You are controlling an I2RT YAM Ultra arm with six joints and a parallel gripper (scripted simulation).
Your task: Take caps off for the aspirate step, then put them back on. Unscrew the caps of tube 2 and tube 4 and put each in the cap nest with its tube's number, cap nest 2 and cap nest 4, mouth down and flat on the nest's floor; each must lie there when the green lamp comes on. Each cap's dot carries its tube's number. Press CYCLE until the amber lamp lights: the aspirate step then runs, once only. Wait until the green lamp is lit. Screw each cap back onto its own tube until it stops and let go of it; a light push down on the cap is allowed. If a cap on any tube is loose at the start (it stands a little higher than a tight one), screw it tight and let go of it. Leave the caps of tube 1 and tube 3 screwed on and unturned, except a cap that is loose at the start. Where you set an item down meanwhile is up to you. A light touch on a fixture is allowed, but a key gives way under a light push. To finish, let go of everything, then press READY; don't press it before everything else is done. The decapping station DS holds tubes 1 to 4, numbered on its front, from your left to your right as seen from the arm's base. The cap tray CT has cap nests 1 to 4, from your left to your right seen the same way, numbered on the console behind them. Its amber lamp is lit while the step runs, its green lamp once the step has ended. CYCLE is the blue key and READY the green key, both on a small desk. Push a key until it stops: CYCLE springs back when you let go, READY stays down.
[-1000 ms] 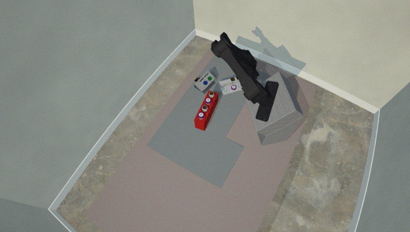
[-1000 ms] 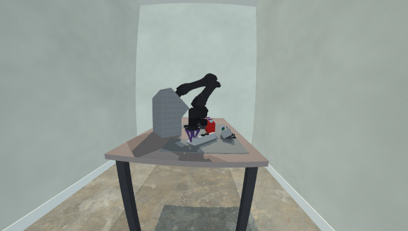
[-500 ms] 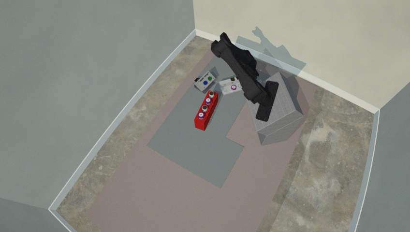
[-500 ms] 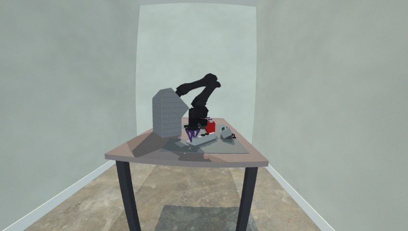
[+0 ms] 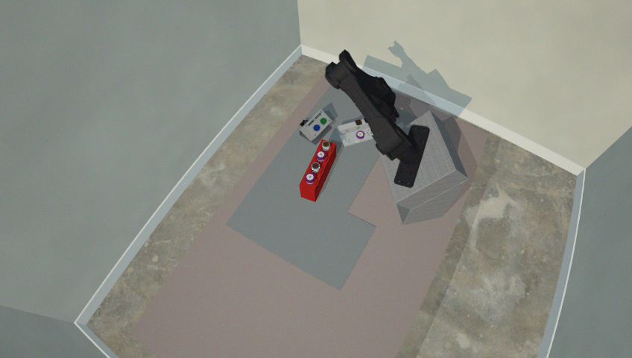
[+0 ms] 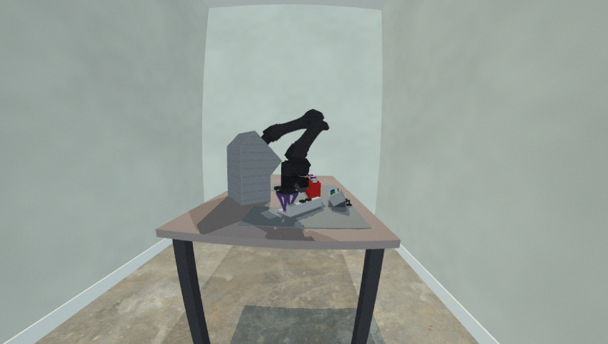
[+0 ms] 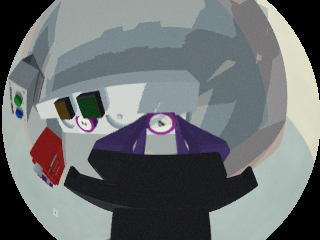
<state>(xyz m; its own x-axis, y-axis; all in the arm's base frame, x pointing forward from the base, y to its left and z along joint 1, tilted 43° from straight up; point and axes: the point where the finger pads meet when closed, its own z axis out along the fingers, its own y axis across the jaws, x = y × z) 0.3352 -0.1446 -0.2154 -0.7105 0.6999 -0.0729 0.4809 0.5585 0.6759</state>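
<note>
My hand is 21 cm to the right of the blue cycle key, 20 cm short of it and 4 cm below it. From my hand the other things lie so: green ready key (20 cm ahead, 16 cm to the left, 4 cm above); then key desk (22 cm ahead, 19 cm to the left, 3 cm above).
</note>
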